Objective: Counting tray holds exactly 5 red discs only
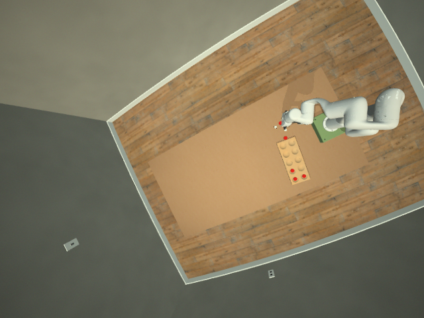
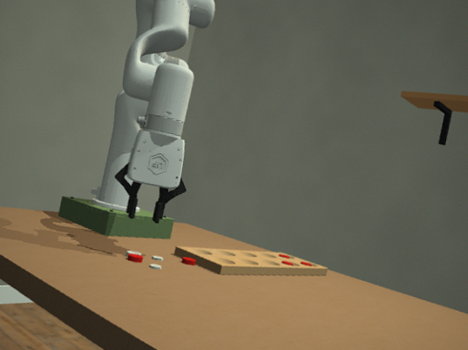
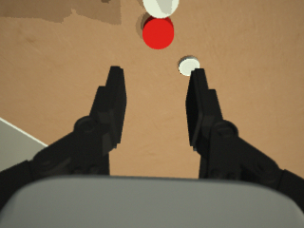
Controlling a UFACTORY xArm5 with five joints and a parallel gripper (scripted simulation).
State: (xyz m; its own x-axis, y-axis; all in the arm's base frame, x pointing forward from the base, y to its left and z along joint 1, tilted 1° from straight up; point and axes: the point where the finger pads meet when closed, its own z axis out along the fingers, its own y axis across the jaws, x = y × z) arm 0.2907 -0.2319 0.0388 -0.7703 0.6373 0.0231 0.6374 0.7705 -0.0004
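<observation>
Right now my hand is 100 mm short of the wooden counting tray, 320 mm to the right of it and 90 mm above it.
</observation>
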